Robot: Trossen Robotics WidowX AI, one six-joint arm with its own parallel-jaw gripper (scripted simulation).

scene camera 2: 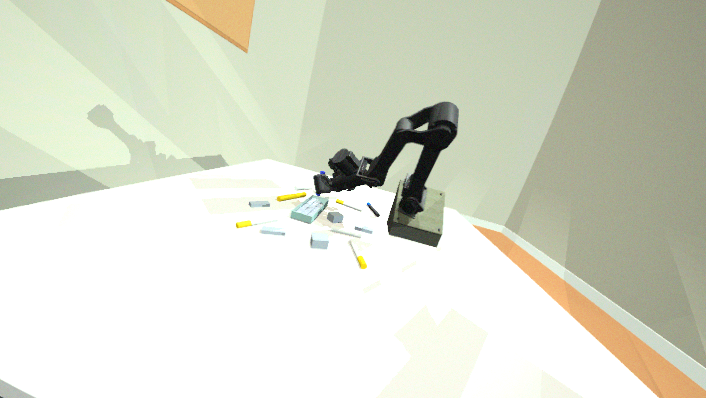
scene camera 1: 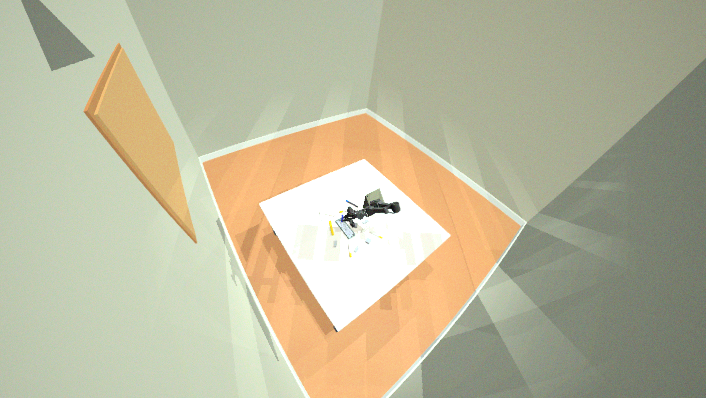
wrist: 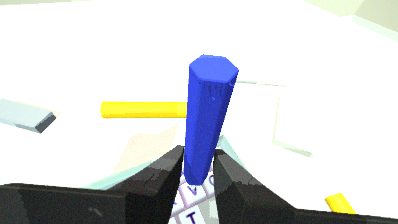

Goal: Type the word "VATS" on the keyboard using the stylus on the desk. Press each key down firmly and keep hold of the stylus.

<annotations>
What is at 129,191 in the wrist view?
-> My gripper.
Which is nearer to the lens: the blue stylus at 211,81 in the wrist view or the yellow bar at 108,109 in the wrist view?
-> The blue stylus.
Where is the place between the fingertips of my gripper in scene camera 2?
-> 319,187
</annotations>
